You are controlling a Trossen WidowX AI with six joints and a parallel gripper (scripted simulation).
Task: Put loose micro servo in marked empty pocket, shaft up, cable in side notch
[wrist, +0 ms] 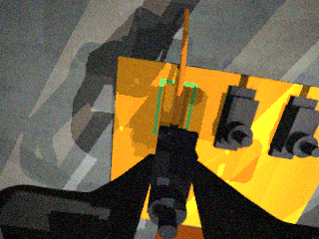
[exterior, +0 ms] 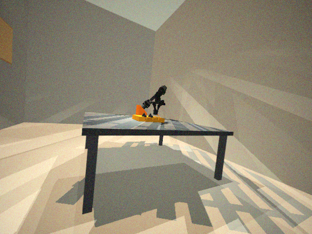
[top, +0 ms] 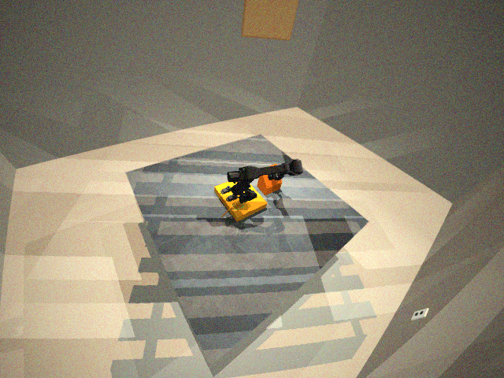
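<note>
My gripper tip is now 100 mm above the yellow deck, 90 mm to the left of it and 70 mm past it.
</note>
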